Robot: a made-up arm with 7 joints.
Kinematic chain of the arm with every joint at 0, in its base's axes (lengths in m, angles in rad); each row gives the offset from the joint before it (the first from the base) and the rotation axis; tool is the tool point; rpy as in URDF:
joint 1: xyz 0 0 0.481 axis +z
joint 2: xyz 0 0 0 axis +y
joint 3: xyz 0 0 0.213 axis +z
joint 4: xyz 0.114 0 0 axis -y
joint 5: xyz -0.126 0 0.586 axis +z
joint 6: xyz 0 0 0 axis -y
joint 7: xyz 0.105 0 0 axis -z
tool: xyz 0 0 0 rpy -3.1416 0 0
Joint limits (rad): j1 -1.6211..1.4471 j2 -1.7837..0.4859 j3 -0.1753..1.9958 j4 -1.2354..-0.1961 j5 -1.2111..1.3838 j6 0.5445..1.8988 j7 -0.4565..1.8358
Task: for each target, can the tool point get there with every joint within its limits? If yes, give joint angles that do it. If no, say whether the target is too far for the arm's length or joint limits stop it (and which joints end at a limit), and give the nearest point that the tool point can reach.
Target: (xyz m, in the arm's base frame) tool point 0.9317 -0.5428 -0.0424
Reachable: no: too far | nearest point 0.7248 -0.4223 0.5559 | short by 0.644 m
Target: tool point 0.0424 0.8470 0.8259
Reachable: yes | joints -1.3749 -1.3468 0.9714 -0.3210 -0.1968 1.0441 1.4289
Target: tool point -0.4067 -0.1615 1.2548
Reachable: yes | joints 0.9611 -0.5802 1.0077 -0.3110 0.3494 0.6657 0.0041
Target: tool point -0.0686 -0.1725 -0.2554
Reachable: no: joint limits stop it (at a limit: joint 1, joint 2, joint 3, joint 5, joint 6) | nearest point -0.6334 -0.3683 0.0160 | short by 0.656 m
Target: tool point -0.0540 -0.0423 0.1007
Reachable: no: joint limits stop it (at a limit: joint 1, joint 2, joint 3, joint 4, joint 6) | nearest point -0.6491 -0.3288 0.0330 | short by 0.664 m
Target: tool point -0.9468 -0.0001 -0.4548
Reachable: no: too far | nearest point -0.7741 -0.0001 0.0246 | short by 0.510 m
